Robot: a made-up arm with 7 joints. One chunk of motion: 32 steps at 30 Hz.
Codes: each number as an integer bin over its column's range. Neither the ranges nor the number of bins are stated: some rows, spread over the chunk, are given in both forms.
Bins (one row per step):
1: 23 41 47 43 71 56 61
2: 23 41 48 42 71 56 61
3: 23 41 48 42 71 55 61
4: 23 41 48 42 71 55 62
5: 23 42 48 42 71 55 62
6: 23 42 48 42 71 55 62
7: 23 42 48 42 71 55 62
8: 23 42 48 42 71 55 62
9: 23 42 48 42 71 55 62
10: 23 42 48 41 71 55 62
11: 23 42 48 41 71 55 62
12: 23 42 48 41 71 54 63
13: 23 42 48 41 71 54 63
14: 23 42 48 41 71 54 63
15: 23 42 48 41 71 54 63
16: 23 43 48 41 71 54 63
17: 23 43 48 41 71 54 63
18: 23 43 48 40 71 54 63
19: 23 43 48 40 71 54 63
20: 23 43 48 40 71 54 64
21: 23 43 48 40 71 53 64
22: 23 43 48 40 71 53 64
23: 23 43 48 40 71 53 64
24: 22 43 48 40 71 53 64
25: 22 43 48 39 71 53 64
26: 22 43 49 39 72 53 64
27: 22 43 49 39 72 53 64
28: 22 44 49 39 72 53 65
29: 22 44 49 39 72 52 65
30: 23 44 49 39 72 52 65
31: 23 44 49 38 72 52 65
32: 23 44 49 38 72 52 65
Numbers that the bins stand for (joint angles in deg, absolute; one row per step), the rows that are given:
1: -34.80 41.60 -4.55 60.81 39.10 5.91 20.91
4: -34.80 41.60 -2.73 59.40 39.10 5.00 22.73
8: -34.80 42.86 -2.73 59.40 39.10 5.00 22.73
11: -34.80 42.86 -2.73 57.98 39.10 5.00 22.73
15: -34.80 42.86 -2.73 57.98 39.10 4.09 24.55
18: -34.80 44.12 -2.73 56.57 39.10 4.09 24.55
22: -34.80 44.12 -2.73 56.57 39.10 3.18 26.37
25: -36.76 44.12 -2.73 55.16 39.10 3.18 26.37
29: -36.76 45.38 -0.91 55.16 40.91 2.27 28.18
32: -34.80 45.38 -0.91 53.74 40.91 2.27 28.18
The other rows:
2: -34.80 41.60 -2.73 59.40 39.10 5.91 20.91
3: -34.80 41.60 -2.73 59.40 39.10 5.00 20.91
5: -34.80 42.86 -2.73 59.40 39.10 5.00 22.73
6: -34.80 42.86 -2.73 59.40 39.10 5.00 22.73
7: -34.80 42.86 -2.73 59.40 39.10 5.00 22.73
9: -34.80 42.86 -2.73 59.40 39.10 5.00 22.73
10: -34.80 42.86 -2.73 57.98 39.10 5.00 22.73
12: -34.80 42.86 -2.73 57.98 39.10 4.09 24.55
13: -34.80 42.86 -2.73 57.98 39.10 4.09 24.55
14: -34.80 42.86 -2.73 57.98 39.10 4.09 24.55
16: -34.80 44.12 -2.73 57.98 39.10 4.09 24.55
17: -34.80 44.12 -2.73 57.98 39.10 4.09 24.55
19: -34.80 44.12 -2.73 56.57 39.10 4.09 24.55
20: -34.80 44.12 -2.73 56.57 39.10 4.09 26.37
21: -34.80 44.12 -2.73 56.57 39.10 3.18 26.37
23: -34.80 44.12 -2.73 56.57 39.10 3.18 26.37
24: -36.76 44.12 -2.73 56.57 39.10 3.18 26.37
26: -36.76 44.12 -0.91 55.16 40.91 3.18 26.37
27: -36.76 44.12 -0.91 55.16 40.91 3.18 26.37
28: -36.76 45.38 -0.91 55.16 40.91 3.18 28.18
30: -34.80 45.38 -0.91 55.16 40.91 2.27 28.18
31: -34.80 45.38 -0.91 53.74 40.91 2.27 28.18

